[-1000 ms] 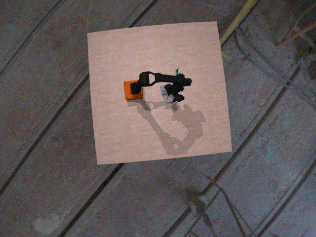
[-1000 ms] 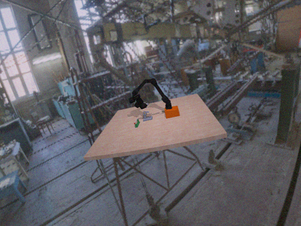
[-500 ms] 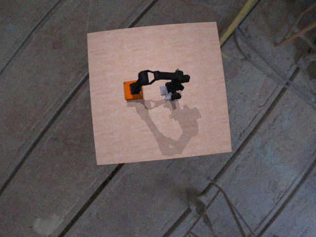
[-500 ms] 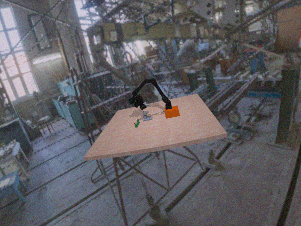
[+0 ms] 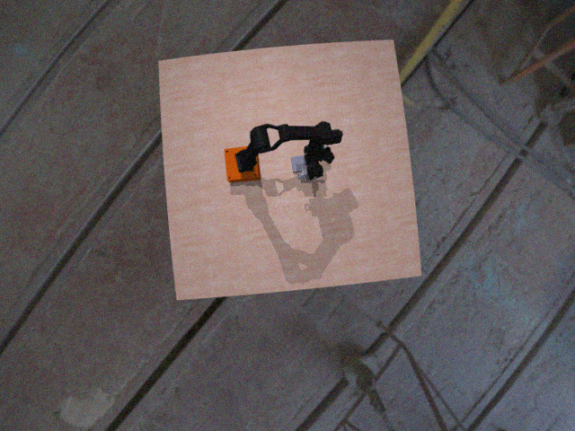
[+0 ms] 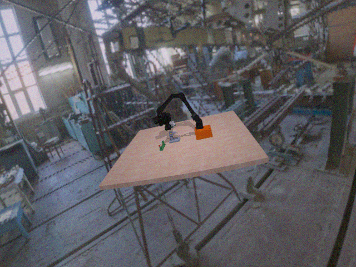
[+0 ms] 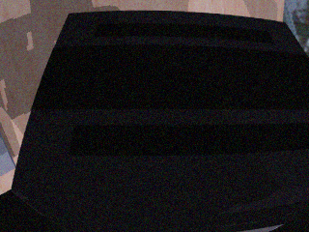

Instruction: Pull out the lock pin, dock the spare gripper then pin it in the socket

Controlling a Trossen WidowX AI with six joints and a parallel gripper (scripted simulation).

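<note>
The mount lies 2 cm behind my gripper tip, 9 cm to the left of it and 9 cm below it. Also, from my gripper tip: spare gripper: 1 cm to the left, 1 cm above; green bar: 8 cm ahead, 21 cm to the left, 12 cm below.
</note>
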